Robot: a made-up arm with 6 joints. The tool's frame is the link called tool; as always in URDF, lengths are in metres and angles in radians.
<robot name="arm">
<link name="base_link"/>
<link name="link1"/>
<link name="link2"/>
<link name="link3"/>
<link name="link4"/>
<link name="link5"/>
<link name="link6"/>
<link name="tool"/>
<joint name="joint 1" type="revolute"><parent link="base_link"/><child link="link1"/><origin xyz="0 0 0.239" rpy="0 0 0"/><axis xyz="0 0 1"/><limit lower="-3.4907" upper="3.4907"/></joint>
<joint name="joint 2" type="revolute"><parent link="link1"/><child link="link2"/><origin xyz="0 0 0" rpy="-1.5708 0 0"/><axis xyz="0 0 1"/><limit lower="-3.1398" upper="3.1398"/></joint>
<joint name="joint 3" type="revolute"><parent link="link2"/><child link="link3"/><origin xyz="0 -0.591 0" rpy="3.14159 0 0"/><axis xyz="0 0 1"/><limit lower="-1.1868" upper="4.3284"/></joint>
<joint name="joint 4" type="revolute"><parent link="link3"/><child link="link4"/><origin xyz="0 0 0" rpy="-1.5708 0 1.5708"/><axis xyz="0 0 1"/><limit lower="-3.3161" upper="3.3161"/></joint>
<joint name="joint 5" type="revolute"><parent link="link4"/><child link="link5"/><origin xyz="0 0 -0.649" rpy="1.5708 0 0"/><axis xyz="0 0 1"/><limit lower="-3.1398" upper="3.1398"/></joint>
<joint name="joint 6" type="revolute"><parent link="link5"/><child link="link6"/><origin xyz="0 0 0.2" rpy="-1.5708 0 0"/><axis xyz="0 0 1"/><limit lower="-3.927" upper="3.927"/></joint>
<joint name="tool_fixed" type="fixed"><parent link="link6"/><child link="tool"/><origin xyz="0 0 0" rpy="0 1.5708 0"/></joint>
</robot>
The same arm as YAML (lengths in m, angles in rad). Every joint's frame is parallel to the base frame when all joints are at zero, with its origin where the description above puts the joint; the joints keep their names.
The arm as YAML. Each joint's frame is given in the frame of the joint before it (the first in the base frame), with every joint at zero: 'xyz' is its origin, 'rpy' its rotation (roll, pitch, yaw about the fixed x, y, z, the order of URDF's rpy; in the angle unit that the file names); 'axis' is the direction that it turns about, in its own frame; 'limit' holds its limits. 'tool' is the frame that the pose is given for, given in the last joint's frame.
units:
  length: m
  angle: rad
joints:
  - name: joint 1
    type: revolute
    origin:
      xyz: [0.0, 0.0, 0.239]
      rpy: [0.0, 0.0, 0.0]
    axis: "+z"
    limit:
      lower: -3.4907
      upper: 3.4907
  - name: joint 2
    type: revolute
    origin:
      xyz: [0.0, 0.0, 0.0]
      rpy: [0.0, 0.0, 0.0]
    axis: "+y"
    limit:
      lower: -3.1398
      upper: 3.1398
  - name: joint 3
    type: revolute
    origin:
      xyz: [0.0, 0.0, 0.591]
      rpy: [0.0, 0.0, 0.0]
    axis: "-y"
    limit:
      lower: -1.1868
      upper: 4.3284
  - name: joint 4
    type: revolute
    origin:
      xyz: [0.0, 0.0, 0.0]
      rpy: [0.0, 0.0, 0.0]
    axis: "-x"
    limit:
      lower: -3.3161
      upper: 3.3161
  - name: joint 5
    type: revolute
    origin:
      xyz: [0.649, 0.0, 0.0]
      rpy: [0.0, 0.0, 0.0]
    axis: "-y"
    limit:
      lower: -3.1398
      upper: 3.1398
  - name: joint 6
    type: revolute
    origin:
      xyz: [0.0, -0.2, 0.0]
      rpy: [0.0, 0.0, 0.0]
    axis: "-x"
    limit:
      lower: -3.927
      upper: 3.927
tool:
  origin:
    xyz: [0.0, 0.0, 0.0]
    rpy: [0.0, 0.0, 0.0]

